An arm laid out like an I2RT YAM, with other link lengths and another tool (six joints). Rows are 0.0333 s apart.
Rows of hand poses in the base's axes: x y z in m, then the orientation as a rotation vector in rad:
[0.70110, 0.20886, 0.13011, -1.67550, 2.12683, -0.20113]
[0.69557, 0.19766, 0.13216, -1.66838, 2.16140, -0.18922]
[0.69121, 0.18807, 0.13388, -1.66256, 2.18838, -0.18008]
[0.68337, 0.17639, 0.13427, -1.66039, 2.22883, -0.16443]
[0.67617, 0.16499, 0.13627, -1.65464, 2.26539, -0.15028]
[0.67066, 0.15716, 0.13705, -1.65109, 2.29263, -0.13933]
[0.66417, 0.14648, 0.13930, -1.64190, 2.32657, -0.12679]
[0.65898, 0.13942, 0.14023, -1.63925, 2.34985, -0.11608]
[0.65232, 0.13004, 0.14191, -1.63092, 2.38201, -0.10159]
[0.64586, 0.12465, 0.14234, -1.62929, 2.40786, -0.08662]
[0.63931, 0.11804, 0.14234, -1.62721, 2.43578, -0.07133]
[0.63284, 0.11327, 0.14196, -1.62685, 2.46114, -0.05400]
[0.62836, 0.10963, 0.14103, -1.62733, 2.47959, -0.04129]
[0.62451, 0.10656, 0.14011, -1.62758, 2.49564, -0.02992]
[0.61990, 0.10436, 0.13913, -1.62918, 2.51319, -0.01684]
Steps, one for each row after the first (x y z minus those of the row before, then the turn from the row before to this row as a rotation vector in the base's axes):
[-0.00553, -0.01120, 0.00205, -0.00211, 0.02462, -0.01840]
[-0.00436, -0.00959, 0.00172, -0.00182, 0.01913, -0.01440]
[-0.00784, -0.01168, 0.00039, -0.00488, 0.03254, -0.01770]
[-0.00720, -0.01140, 0.00200, -0.00310, 0.02779, -0.01778]
[-0.00551, -0.00783, 0.00078, -0.00260, 0.02128, -0.01268]
[-0.00649, -0.01068, 0.00225, -0.00218, 0.02406, -0.01829]
[-0.00519, -0.00706, 0.00093, -0.00189, 0.01900, -0.01026]
[-0.00666, -0.00938, 0.00168, -0.00121, 0.02414, -0.01657]
[-0.00646, -0.00539, 0.00043, -0.00118, 0.02295, -0.01015]
[-0.00655, -0.00661, 0.00000, -0.00188, 0.02440, -0.01109]
[-0.00647, -0.00477, -0.00038, -0.00049, 0.02412, -0.00888]
[-0.00448, -0.00364, -0.00093, -0.00070, 0.01795, -0.00599]
[-0.00385, -0.00307, -0.00092, -0.00047, 0.01567, -0.00524]
[-0.00461, -0.00220, -0.00098, -0.00070, 0.01797, -0.00492]

